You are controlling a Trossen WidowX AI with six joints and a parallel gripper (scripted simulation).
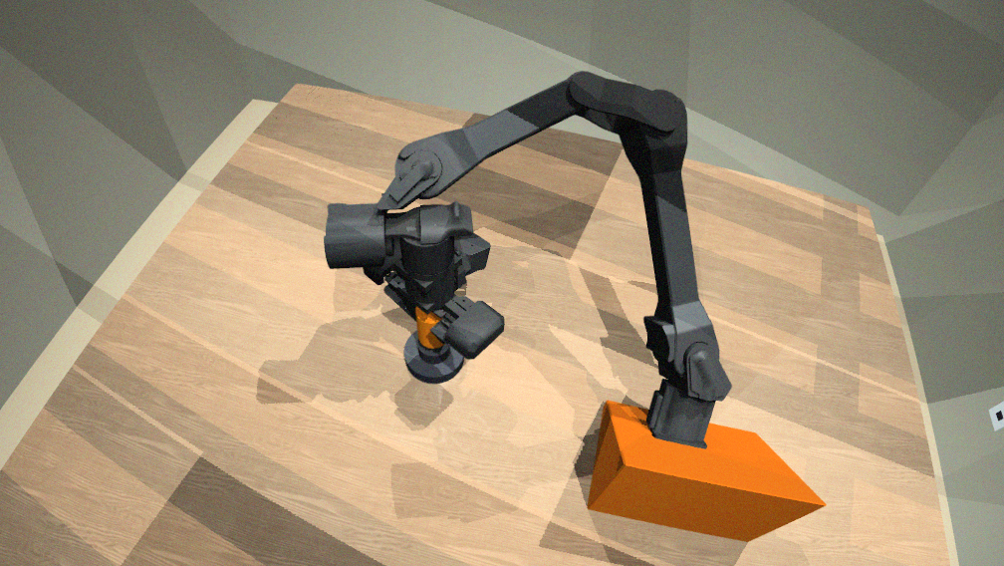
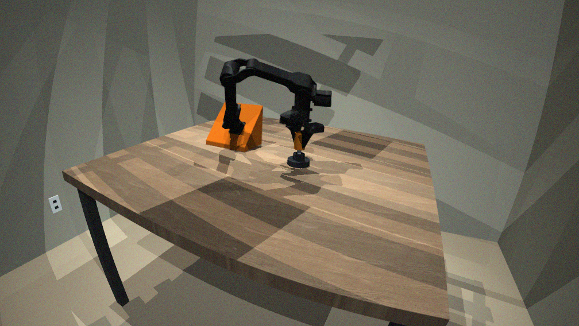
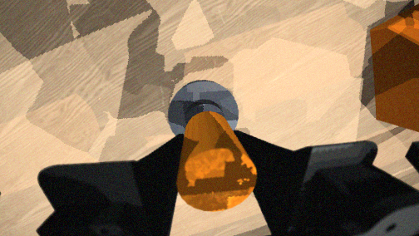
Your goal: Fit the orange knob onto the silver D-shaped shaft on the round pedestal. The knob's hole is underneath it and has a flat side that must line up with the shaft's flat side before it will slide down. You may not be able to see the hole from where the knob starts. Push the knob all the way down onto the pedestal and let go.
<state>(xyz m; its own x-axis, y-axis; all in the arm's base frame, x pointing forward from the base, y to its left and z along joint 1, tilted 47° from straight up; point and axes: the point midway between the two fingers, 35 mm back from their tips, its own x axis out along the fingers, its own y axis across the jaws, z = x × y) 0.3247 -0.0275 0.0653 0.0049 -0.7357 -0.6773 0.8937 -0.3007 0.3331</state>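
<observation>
Right now my gripper tip is 30 mm below the orange knob. From my gripper tip the other things lie so: round pedestal (40 mm below).
</observation>
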